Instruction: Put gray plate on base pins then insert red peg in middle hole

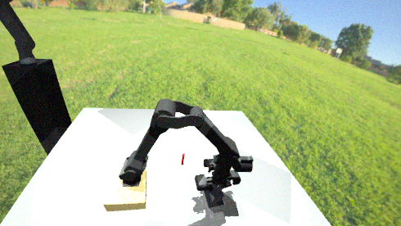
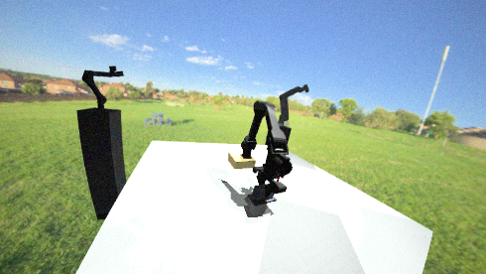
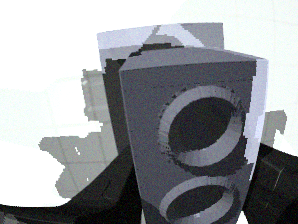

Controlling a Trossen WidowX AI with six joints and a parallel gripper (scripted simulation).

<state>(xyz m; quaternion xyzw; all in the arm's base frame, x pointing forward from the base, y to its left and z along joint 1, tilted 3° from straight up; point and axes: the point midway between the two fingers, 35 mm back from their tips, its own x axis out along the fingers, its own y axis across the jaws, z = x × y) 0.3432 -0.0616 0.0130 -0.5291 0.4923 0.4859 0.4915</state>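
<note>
Now: gripper tip 2 cm above the gray base. Also, from my gripper tip: gray plate 3 cm above; red peg 12 cm behind, 18 cm to the left, 1 cm above.
</note>
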